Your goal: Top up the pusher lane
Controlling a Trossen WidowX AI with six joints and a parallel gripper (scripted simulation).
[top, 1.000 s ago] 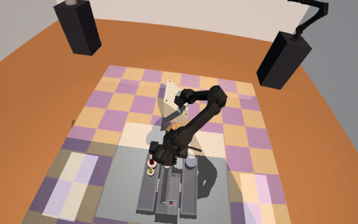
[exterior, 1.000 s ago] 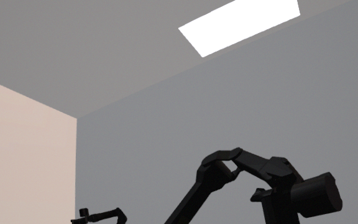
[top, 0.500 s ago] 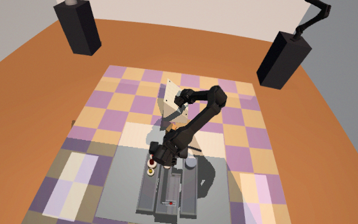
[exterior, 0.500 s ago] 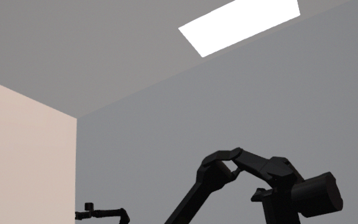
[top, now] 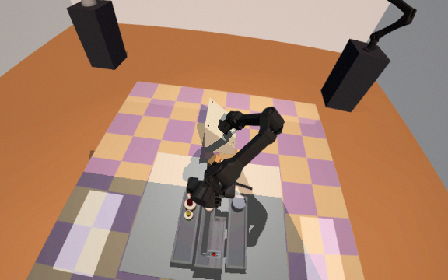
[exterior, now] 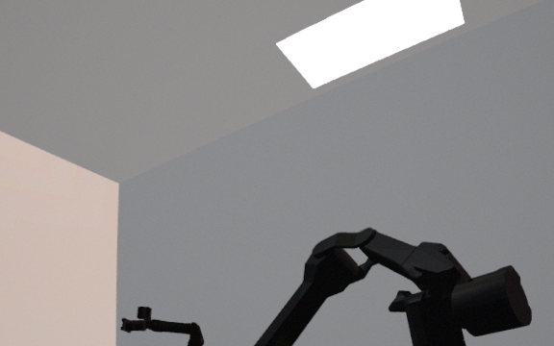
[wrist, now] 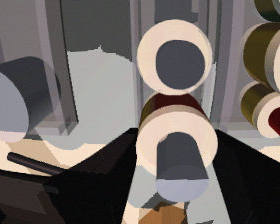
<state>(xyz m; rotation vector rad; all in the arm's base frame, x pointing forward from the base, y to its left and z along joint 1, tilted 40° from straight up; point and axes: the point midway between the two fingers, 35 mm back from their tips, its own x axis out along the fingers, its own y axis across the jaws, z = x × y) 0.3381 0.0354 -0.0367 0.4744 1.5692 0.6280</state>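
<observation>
Right now the grey jar is 13 cm to the left of my gripper tip and 3 cm below it. From my gripper tip the other things lie so: grey three-lane rack 15 cm ahead, 4 cm to the left, 4 cm below; then dark stick 12 cm to the left, 10 cm behind, 5 cm below.
</observation>
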